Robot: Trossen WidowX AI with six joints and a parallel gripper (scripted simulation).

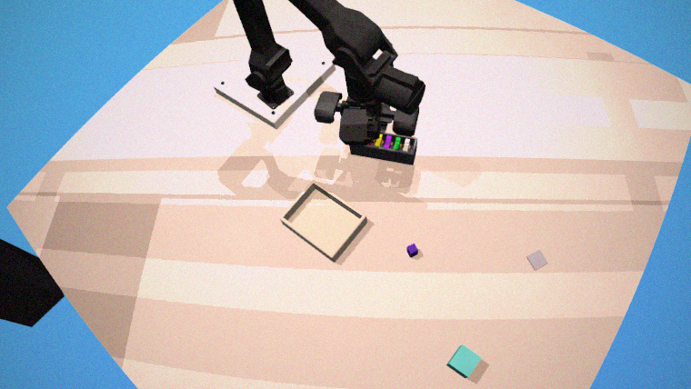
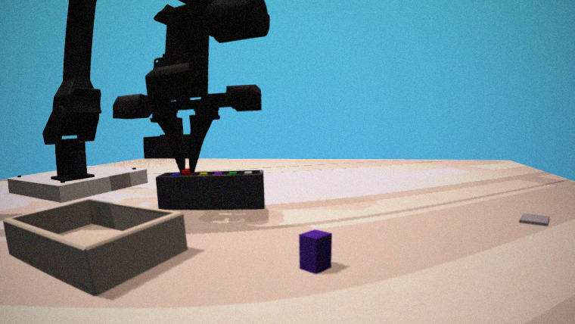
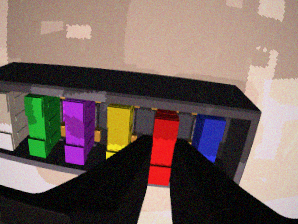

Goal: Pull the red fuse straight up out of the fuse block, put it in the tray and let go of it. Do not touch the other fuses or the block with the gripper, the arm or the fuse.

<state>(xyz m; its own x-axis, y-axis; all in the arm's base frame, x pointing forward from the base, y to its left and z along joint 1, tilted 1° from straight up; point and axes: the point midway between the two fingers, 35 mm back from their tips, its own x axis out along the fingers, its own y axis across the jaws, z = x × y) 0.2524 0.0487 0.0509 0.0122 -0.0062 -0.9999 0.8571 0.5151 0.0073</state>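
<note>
Right now my gripper tip is 20 mm short of the yellow fuse, 10 mm to the right of it and 20 mm above it. The rest, counted from my gripper tip: red fuse 10 mm below; then square tray 50 mm ahead, 180 mm to the right, 40 mm below; then blue fuse 20 mm behind, 10 mm to the right, 20 mm below.
</note>
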